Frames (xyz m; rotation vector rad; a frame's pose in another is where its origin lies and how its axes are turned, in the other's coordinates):
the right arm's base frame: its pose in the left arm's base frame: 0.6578 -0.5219 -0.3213 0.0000 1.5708 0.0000
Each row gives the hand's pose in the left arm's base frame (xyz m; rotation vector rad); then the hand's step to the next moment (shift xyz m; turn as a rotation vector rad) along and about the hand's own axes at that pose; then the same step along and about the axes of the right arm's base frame.
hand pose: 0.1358 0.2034 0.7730 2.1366 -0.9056 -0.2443
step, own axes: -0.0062 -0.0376 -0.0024 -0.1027 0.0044 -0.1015
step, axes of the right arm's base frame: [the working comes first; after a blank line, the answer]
step, axes of the left arm's base frame: 0.0163 0.0220 -0.0266 -0.0320 0.1278 0.0593

0.0266 0.0220 0.0163 -0.0593 0.1278 -0.0320
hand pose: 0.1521 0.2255 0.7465 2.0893 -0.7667 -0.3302
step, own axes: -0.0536 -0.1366 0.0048 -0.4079 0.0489 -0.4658
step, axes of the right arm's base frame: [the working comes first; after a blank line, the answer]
step, axes of the left arm's base frame: 0.0109 0.0906 -0.1150 -0.1092 0.5339 0.2979

0.1150 0.0906 0.0109 -0.2979 0.5339 -0.1092
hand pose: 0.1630 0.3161 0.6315 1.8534 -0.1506 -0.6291
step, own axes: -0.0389 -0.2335 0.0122 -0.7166 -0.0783 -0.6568
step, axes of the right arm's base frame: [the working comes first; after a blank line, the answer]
step, axes of the left arm's base frame: -0.0848 0.0925 -0.2011 -0.3031 0.8639 0.3358

0.2011 0.0925 -0.0848 -0.3358 0.8639 -0.3031
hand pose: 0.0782 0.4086 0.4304 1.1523 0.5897 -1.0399
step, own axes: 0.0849 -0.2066 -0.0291 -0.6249 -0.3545 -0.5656
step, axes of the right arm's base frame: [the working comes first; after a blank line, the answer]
step, axes of the left arm's base frame: -0.1439 -0.0129 -0.1728 -0.5205 0.7330 0.1667

0.1728 -0.0129 -0.1439 -0.1667 0.7330 -0.5205
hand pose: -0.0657 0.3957 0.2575 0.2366 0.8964 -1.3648
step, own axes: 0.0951 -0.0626 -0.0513 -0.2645 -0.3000 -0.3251
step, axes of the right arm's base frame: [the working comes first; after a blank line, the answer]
step, axes of the left arm's base frame: -0.0835 -0.0532 -0.0761 -0.3920 0.3282 0.0654

0.0761 -0.0532 -0.0835 -0.0654 0.3282 -0.3920
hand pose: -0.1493 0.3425 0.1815 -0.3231 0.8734 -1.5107
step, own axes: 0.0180 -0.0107 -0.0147 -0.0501 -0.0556 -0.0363
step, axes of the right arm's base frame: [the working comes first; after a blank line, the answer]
step, axes of the left arm's base frame: -0.0205 -0.0131 -0.0079 -0.0565 0.0540 0.0285

0.0079 -0.0131 -0.0205 -0.0285 0.0540 -0.0565
